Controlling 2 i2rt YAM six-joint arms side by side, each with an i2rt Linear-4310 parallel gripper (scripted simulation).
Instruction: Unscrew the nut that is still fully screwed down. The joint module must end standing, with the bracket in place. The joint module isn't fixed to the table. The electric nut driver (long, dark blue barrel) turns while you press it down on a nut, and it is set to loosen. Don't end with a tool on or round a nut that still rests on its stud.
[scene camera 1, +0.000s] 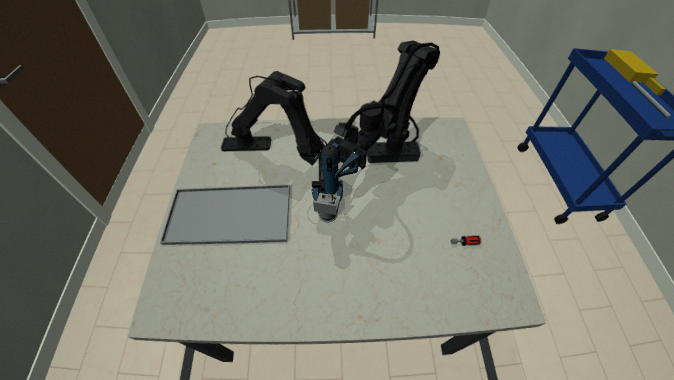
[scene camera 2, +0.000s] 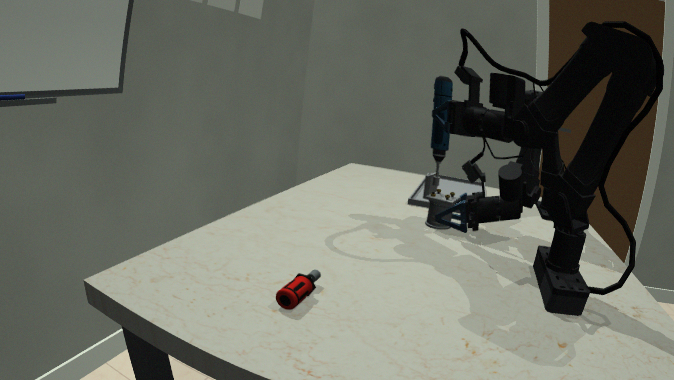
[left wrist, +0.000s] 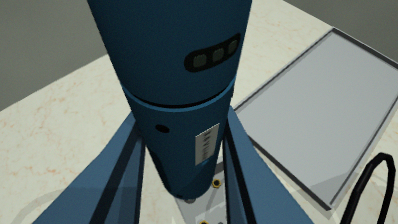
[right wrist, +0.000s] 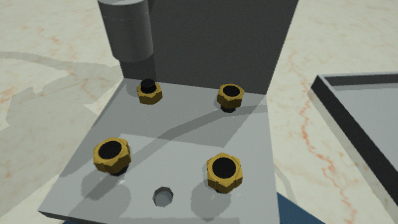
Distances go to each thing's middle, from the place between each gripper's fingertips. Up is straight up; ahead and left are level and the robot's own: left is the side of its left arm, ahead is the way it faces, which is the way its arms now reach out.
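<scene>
The grey bracket (right wrist: 170, 141) is 5 cm above my right hand (scene camera 2: 436, 214). Counting from my right hand, I find the red-handled hand driver (scene camera 2: 288, 297) 1 cm below, 7 cm ahead and 45 cm to the left, while the shallow grey tray (scene camera 1: 244, 214) is 2 cm below, 4 cm ahead and 34 cm to the right.
From my left hand (scene camera 2: 439, 114), the grey bracket is 17 cm below, 2 cm to the right and 2 cm behind. The red-handled hand driver is 23 cm below my left hand, 44 cm to the left of it and 5 cm ahead of it. As for the shallow grey tray, it is 24 cm below my left hand, 36 cm to the right of it and 2 cm ahead of it.
</scene>
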